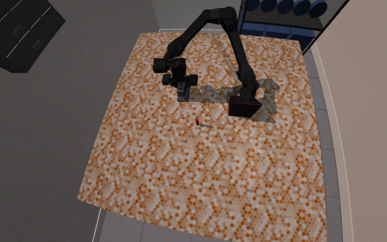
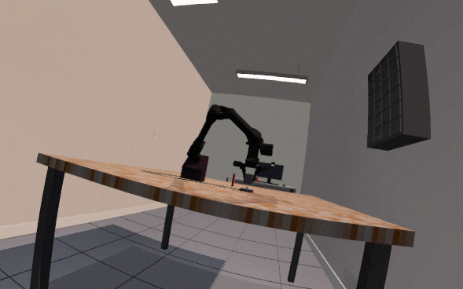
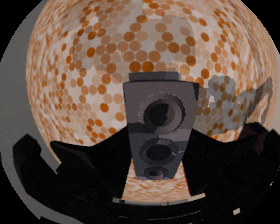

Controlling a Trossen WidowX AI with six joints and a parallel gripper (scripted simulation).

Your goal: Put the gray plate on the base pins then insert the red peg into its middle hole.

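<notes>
My gripper tip is 40 mm above the base. Also, from my gripper tip: gray plate (30 mm above); red peg (110 mm behind, 190 mm to the left, 10 mm below).
</notes>
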